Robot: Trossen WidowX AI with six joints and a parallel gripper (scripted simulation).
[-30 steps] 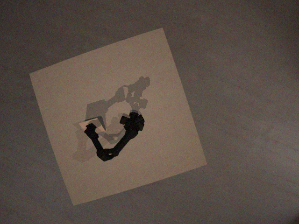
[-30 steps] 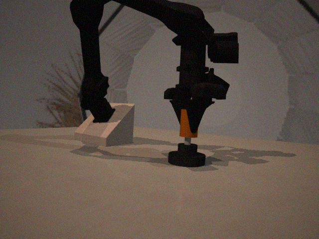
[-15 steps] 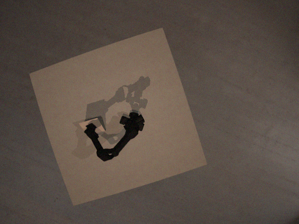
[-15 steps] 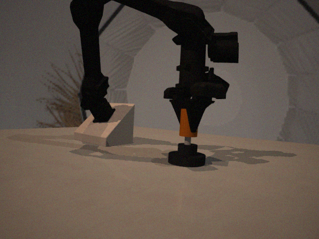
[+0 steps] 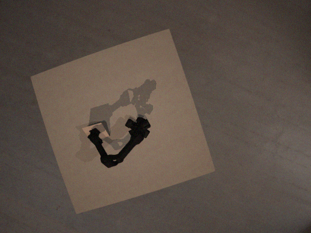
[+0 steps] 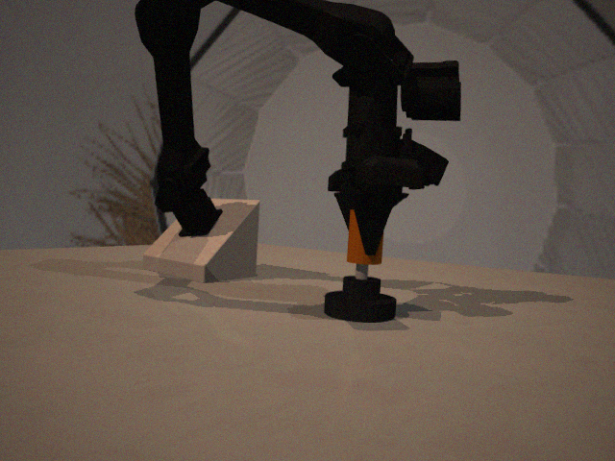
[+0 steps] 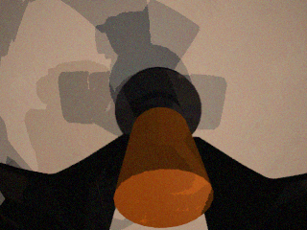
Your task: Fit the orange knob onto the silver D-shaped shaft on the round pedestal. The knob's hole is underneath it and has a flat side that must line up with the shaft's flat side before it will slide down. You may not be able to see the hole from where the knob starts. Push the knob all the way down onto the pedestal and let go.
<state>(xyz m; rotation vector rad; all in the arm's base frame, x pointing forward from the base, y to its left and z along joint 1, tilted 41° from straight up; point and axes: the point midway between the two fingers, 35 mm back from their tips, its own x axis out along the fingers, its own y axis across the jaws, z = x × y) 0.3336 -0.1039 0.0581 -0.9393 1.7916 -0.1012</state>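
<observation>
Now: gripper tip 30 mm below the orange knob. From my gripper tip the other things lie so: black round pedestal: 40 mm below.
</observation>
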